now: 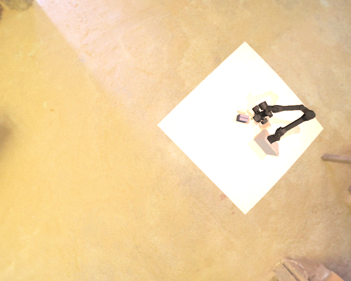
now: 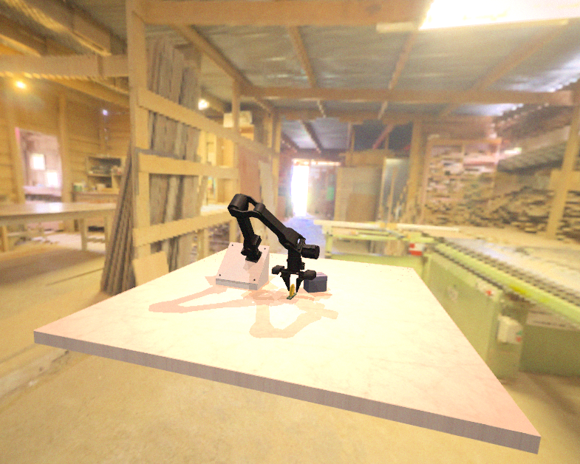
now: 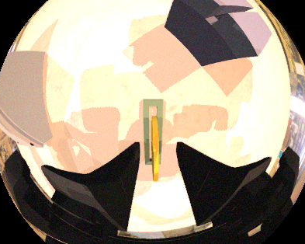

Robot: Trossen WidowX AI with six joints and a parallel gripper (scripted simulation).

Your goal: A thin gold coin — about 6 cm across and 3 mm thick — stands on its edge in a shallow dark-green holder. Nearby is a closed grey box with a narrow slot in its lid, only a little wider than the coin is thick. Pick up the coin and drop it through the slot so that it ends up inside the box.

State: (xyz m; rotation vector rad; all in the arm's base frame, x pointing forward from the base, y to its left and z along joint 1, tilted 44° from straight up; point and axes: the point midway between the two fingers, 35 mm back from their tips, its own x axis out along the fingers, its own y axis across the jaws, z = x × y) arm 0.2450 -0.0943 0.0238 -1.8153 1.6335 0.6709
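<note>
Right now the gold coin is right at my gripper tip.
</note>
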